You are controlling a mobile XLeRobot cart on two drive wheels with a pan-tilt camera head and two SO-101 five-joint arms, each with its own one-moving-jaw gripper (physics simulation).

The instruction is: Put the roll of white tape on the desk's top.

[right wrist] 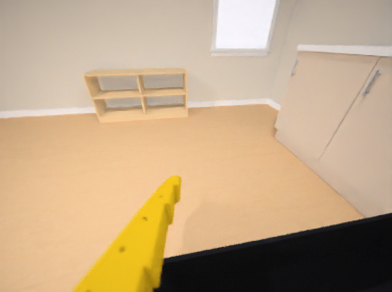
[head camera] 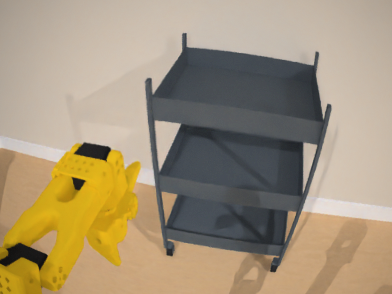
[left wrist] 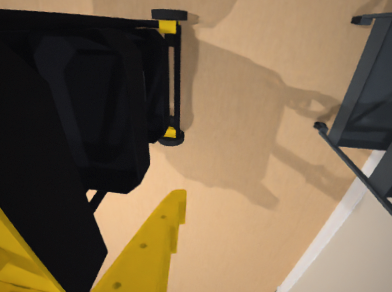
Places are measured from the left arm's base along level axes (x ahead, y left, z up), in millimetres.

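Pixels of known places: left hand at its tool point: [head camera: 117, 261] [left wrist: 186, 202]; right hand at its tool point: [right wrist: 180, 185].
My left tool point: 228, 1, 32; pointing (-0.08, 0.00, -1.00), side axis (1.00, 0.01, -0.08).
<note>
Behind a point stands the place of what it marks, as x, y, z.
The roll of white tape does not show in any view, nor does the desk. The front wall of the cart's top tray hides the near part of that tray's floor. My left gripper [head camera: 128, 214] [left wrist: 176, 199] is open and empty, with its jaws spread wide, left of the dark grey cart in the head view. In the left wrist view one notched jaw shows above the floor. My right gripper [right wrist: 173, 186] is open and empty; one notched jaw shows, and the moving jaw is out of the picture.
A dark grey three-tier cart [head camera: 240, 118] @(725, -87, -74) [left wrist: 347, 107] @(726, -150, -605) stands near the wall. My black wheeled base [left wrist: 112, 100] @(-19, -117, -375) fills the left of the left wrist view. In the right wrist view, a low wooden shelf [right wrist: 140, 72] @(-2327, -608, -165) stands far off, and a beige cabinet [right wrist: 310, 100] @(-1224, 839, -236) stands at the right.
</note>
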